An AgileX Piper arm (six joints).
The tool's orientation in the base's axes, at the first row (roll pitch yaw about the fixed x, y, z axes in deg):
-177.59 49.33 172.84
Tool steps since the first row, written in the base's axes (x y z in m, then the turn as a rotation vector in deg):
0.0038 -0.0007 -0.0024 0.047 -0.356 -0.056
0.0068 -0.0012 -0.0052 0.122 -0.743 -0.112
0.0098 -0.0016 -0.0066 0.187 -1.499 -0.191
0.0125 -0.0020 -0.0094 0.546 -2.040 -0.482
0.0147 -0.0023 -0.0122 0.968 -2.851 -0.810
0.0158 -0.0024 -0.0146 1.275 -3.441 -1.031
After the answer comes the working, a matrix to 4 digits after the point.
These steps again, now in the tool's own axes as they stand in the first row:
-0.0007 0.0000 0.0045 -0.017 -0.343 0.120
-0.0006 0.0000 0.0086 -0.054 -0.711 0.265
-0.0015 0.0001 0.0118 -0.098 -1.446 0.468
-0.0011 0.0002 0.0157 -0.153 -1.916 0.999
-0.0004 0.0004 0.0192 -0.243 -2.642 1.638
0.0007 0.0005 0.0216 -0.322 -3.170 2.092

The tool's axes in the first row as the columns of a matrix, in the base's axes (rounded; the answer above uses it unrounded):
-0.6466 0.1562 0.7467
0.0812 0.9873 -0.1362
-0.7585 -0.0274 -0.6511

